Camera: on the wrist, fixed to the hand. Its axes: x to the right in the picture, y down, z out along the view.
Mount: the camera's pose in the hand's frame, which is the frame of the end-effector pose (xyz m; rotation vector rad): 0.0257 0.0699 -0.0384 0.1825 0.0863 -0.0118
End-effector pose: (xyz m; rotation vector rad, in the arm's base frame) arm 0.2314 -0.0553 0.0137 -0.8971 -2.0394 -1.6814
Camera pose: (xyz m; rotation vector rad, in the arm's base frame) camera 0.2539 -0.0792 0.0908 -0.7407 -2.1027 -1.4838
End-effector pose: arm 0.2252 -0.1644 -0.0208 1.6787 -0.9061 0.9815
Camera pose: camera 0.1654 -0.1497 0.0360 1.7763 -0.7678 1.1483
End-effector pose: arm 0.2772 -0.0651 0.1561 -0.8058 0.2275 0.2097
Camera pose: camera 0.2782 -0.0435 0.0751 -0.6354 0.3185 0.1408
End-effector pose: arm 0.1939 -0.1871 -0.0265 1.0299 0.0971 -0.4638
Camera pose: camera 0.2513 -0.1332 0.0022 1.2294 0.1398 -0.4448
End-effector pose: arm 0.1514 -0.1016 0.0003 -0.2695 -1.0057 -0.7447
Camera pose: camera 0.2323 -0.0823 0.0103 -0.0728 -0.9867 -0.6648
